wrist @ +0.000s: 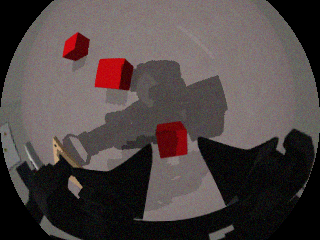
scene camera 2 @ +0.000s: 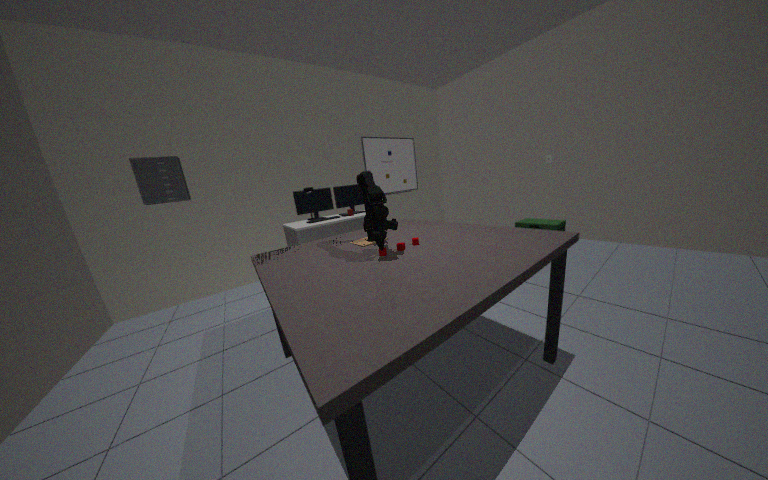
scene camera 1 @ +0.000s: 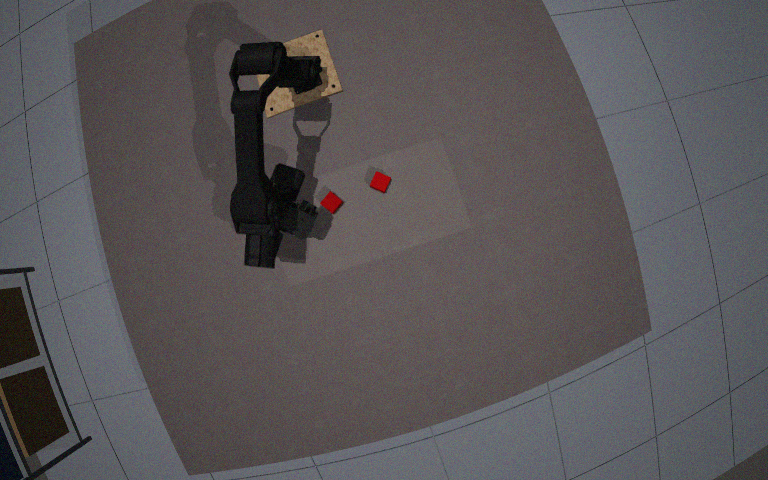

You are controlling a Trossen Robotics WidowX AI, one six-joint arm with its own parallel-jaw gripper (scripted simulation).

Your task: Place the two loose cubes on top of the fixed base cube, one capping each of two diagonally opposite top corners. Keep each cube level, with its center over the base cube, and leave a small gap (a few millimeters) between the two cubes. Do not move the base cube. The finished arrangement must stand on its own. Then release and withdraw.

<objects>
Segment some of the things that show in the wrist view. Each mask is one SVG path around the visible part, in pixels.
My gripper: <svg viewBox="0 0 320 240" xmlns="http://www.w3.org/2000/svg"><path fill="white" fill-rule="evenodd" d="M315 147L309 135L304 135L304 132L295 128L285 136L285 155L276 151L279 137L272 137L272 140L269 139L251 149L239 149L205 137L197 137L197 147L223 196L225 205L229 207L192 219L143 220L149 175L152 171L151 143L145 144L143 149L112 171L72 168L73 176L83 187L77 193L80 199L68 189L69 179L63 169L52 164L47 164L47 167L31 177L32 193L40 211L60 231L75 236L76 239L79 237L81 240L211 240L209 233L233 224L235 229L225 233L225 237L220 240L267 240L283 224L299 201L296 193L303 188L304 183L307 184L315 161Z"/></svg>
A red cube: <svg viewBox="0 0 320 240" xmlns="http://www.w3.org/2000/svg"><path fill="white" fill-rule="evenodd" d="M181 121L157 124L156 139L157 145L159 145L160 157L187 155L187 129L184 128L184 124Z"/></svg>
A red cube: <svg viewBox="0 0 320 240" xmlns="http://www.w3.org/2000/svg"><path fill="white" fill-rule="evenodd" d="M100 59L95 87L116 88L119 91L120 89L125 89L125 91L129 91L133 67L129 64L129 61L115 59L115 57L113 59Z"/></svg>
</objects>
